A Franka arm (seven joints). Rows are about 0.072 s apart.
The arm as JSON. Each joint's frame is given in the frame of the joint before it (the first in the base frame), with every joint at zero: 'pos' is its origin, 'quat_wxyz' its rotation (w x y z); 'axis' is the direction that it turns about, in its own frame. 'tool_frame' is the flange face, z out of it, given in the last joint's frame.
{
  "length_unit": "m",
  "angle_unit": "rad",
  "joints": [
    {
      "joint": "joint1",
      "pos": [
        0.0,
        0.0,
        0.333
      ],
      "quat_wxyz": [
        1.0,
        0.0,
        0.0,
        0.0
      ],
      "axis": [
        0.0,
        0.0,
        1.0
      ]
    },
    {
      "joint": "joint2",
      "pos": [
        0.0,
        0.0,
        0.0
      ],
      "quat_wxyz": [
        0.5,
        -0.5,
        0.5,
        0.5
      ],
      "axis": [
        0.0,
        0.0,
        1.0
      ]
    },
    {
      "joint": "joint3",
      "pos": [
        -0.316,
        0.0,
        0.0
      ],
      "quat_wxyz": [
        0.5,
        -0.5,
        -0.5,
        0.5
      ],
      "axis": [
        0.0,
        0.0,
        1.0
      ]
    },
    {
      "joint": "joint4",
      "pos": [
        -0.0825,
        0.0,
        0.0
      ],
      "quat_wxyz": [
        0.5,
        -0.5,
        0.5,
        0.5
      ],
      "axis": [
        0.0,
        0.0,
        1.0
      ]
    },
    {
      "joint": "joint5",
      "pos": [
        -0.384,
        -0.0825,
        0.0
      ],
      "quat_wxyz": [
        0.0,
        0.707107,
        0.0,
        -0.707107
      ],
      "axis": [
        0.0,
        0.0,
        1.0
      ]
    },
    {
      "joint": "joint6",
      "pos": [
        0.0,
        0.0,
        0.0
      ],
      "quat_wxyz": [
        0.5,
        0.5,
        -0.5,
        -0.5
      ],
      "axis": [
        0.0,
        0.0,
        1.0
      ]
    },
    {
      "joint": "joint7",
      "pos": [
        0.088,
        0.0,
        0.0
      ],
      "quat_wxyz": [
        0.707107,
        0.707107,
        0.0,
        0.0
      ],
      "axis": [
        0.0,
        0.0,
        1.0
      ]
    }
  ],
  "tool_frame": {
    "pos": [
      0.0,
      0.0,
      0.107
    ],
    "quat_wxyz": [
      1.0,
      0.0,
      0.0,
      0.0
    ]
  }
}
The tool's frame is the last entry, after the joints.
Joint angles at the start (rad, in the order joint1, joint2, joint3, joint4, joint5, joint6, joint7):
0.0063 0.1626 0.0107 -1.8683 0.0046 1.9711 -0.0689
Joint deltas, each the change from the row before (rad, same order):
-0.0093 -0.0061 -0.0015 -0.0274 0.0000 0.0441 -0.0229
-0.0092 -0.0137 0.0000 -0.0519 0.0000 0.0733 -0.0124
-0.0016 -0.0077 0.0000 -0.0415 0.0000 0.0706 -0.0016
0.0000 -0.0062 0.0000 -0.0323 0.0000 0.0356 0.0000
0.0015 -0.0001 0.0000 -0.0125 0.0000 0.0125 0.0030
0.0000 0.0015 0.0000 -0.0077 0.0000 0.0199 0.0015
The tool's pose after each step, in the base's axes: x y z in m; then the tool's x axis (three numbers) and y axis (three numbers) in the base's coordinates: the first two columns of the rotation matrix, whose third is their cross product. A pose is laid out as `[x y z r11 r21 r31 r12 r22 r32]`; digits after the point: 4 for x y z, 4 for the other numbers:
[0.5933 0.0038 0.4174 0.9947 0.0958 -0.0363 0.0955 -0.9954 -0.0089]
[0.5887 -0.0017 0.4078 0.9951 0.0987 -0.0013 0.0987 -0.9951 -0.0055]
[0.5860 -0.0026 0.3995 0.9945 0.0984 0.0352 0.0985 -0.9951 -0.0014]
[0.5816 -0.0026 0.3915 0.9942 0.0982 0.0447 0.0983 -0.9952 -0.0003]
[0.5798 -0.0018 0.3870 0.9943 0.0967 0.0448 0.0968 -0.9953 -0.0004]
[0.5800 -0.0018 0.3845 0.9939 0.0951 0.0554 0.0952 -0.9955 0.0006]

